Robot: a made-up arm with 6 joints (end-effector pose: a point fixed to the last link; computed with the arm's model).
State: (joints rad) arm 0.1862 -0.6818 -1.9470 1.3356 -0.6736 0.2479
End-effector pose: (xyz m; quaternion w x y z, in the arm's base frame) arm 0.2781 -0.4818 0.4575 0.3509 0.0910 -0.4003 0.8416
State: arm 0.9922 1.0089 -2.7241 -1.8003 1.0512 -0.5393
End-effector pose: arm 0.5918 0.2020 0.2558 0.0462 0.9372 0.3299 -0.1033
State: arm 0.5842 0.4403 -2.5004 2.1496 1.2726 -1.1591
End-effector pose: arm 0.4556 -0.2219 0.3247 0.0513 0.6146 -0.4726 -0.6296
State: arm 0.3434 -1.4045 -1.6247 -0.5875 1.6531 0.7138
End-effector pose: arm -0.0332 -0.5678 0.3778 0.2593 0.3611 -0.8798 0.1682
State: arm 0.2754 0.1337 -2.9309 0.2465 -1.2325 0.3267
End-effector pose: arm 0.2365 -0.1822 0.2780 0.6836 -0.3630 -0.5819 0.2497
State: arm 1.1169 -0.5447 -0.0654 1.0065 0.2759 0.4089
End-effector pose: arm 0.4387 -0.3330 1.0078 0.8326 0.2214 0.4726 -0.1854
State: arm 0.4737 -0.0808 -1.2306 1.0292 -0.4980 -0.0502
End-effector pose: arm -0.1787 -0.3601 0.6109 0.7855 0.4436 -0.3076 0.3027
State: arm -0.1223 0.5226 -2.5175 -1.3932 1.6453 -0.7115
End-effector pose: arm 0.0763 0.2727 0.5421 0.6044 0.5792 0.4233 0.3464
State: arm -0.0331 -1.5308 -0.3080 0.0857 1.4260 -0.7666
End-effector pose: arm -0.4570 -0.3714 0.6467 0.0013 0.0456 0.9925 -0.1135
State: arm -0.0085 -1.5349 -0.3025 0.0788 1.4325 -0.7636
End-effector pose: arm -0.4489 -0.3682 0.6598 0.0076 -0.0466 -0.9922 0.1158
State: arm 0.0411 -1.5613 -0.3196 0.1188 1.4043 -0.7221
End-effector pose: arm -0.4197 -0.3867 0.6886 0.0654 -0.0298 -0.9894 0.1261
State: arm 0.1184 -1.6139 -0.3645 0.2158 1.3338 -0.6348
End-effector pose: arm -0.3606 -0.4299 0.7336 0.1803 0.0089 -0.9721 0.1498
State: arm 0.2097 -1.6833 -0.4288 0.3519 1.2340 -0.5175
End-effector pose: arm -0.2725 -0.4859 0.7840 0.3268 0.0619 -0.9236 0.1906
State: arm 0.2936 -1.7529 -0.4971 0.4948 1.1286 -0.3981
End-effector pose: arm -0.1714 -0.5367 0.8254 0.4619 0.1141 -0.8452 0.2436
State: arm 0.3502 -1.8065 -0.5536 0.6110 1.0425 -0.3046
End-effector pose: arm -0.0861 -0.5707 0.8495 0.5526 0.1521 -0.7651 0.2935
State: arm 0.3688 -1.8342 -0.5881 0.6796 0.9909 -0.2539
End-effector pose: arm -0.0413 -0.5875 0.8578 0.5933 0.1711 -0.7162 0.3254
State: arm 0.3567 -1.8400 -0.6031 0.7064 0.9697 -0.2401
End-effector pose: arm -0.0350 -0.5937 0.8567 0.5998 0.1765 -0.7035 0.3380
